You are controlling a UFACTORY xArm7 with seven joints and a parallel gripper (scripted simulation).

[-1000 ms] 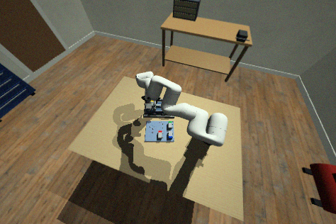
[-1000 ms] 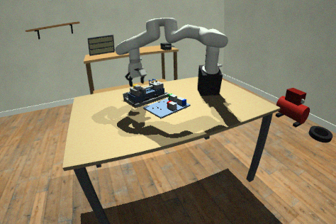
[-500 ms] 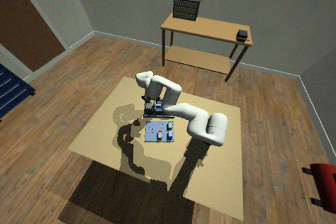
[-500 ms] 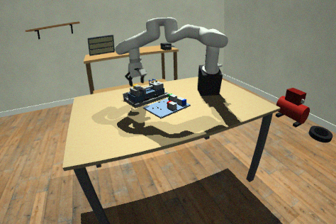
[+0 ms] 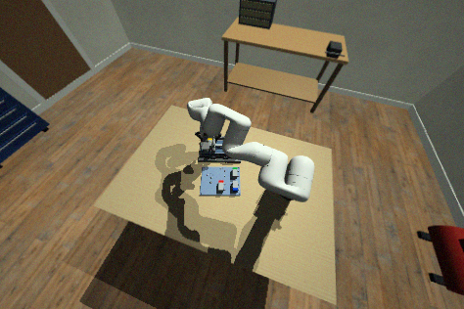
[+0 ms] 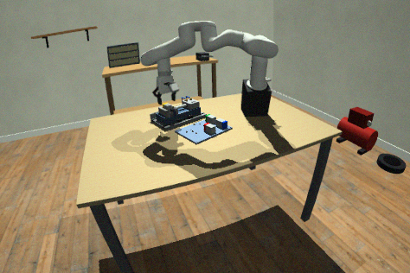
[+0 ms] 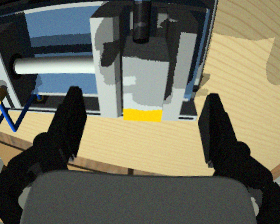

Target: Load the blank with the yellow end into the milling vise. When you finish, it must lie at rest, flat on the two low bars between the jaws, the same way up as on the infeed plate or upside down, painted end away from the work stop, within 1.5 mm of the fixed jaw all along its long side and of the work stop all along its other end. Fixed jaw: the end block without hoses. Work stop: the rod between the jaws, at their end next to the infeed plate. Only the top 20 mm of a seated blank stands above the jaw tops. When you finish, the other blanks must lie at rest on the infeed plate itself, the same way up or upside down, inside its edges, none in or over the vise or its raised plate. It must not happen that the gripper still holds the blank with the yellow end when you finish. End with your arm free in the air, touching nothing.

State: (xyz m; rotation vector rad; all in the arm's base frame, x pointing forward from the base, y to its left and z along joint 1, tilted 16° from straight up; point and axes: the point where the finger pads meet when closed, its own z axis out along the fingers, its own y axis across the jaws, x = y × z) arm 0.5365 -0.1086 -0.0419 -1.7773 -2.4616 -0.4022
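Right now the yellow-ended blank is 40 mm below my hand. From my hand the other things lie so: fixed jaw (20 mm ahead, 10 mm to the left, 60 mm below); dark work stop rod (20 mm behind, 40 mm to the left, 50 mm below); blue infeed plate (160 mm behind, 180 mm to the left, 130 mm below).
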